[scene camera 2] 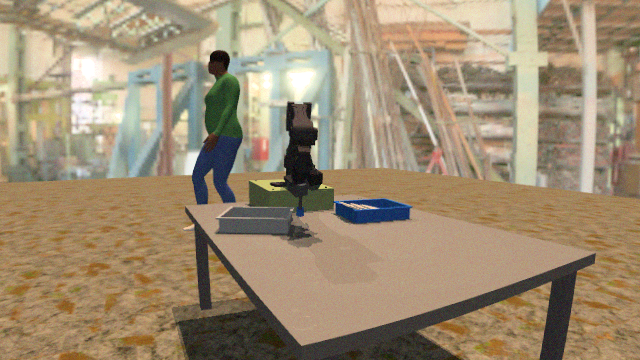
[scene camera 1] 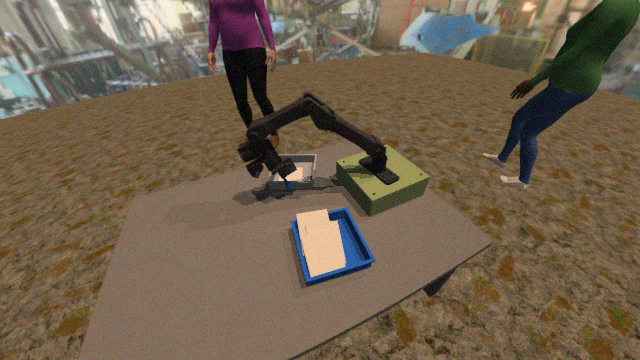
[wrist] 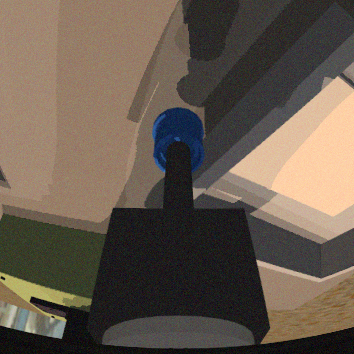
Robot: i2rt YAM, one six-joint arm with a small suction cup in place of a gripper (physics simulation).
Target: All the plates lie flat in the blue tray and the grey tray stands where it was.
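Seen in the pictures: end effector, tool point: (scene camera 2: pixel 300 214) (scene camera 1: pixel 290 187) (wrist: pixel 177 130); arm's base, origin of the base link: (scene camera 1: pixel 377 170) (wrist: pixel 86 314).
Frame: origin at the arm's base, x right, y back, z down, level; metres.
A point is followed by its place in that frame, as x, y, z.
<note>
My suction cup (scene camera 1: pixel 289 185) (scene camera 2: pixel 300 212) (wrist: pixel 178 135) is blue and bare, with no plate on it. It hangs above the table beside the wall of the grey tray (scene camera 1: pixel 314 171) @[0.206, -0.215, 0.053] (scene camera 2: pixel 255 226) @[0.341, -0.383, 0.079] (wrist: pixel 292 251) @[0.288, -0.173, 0.075], on the side towards the blue tray. A pale plate (scene camera 1: pixel 295 173) @[0.291, -0.285, 0.092] (wrist: pixel 320 165) @[0.275, -0.307, 0.092] shows inside the grey tray; how many lie there I cannot tell. The blue tray (scene camera 1: pixel 337 275) @[-0.279, -0.392, 0.087] (scene camera 2: pixel 380 216) @[-0.131, -0.455, 0.082] holds several overlapping pale plates (scene camera 1: pixel 324 247) @[-0.180, -0.382, 0.068] (scene camera 2: pixel 361 205) @[-0.131, -0.339, 0.057] towards one side. Their far end covers part of its rim in scene camera 1; whether a plate rests on the rim is unclear.
The arm stands on a green block (scene camera 1: pixel 400 196) @[-0.145, 0.006, 0.048] (scene camera 2: pixel 267 197) @[0.166, -0.091, 0.034] (wrist: pixel 50 250) @[-0.025, -0.132, 0.060] behind the trays, on the same table (scene camera 1: pixel 200 280) @[-0.070, -0.795, 0.101] (scene camera 2: pixel 425 270) @[0.146, -0.945, 0.101]. A person in green (scene camera 1: pixel 575 70) (scene camera 2: pixel 222 110) and a person in purple (scene camera 1: pixel 241 25) stand beyond the table.
</note>
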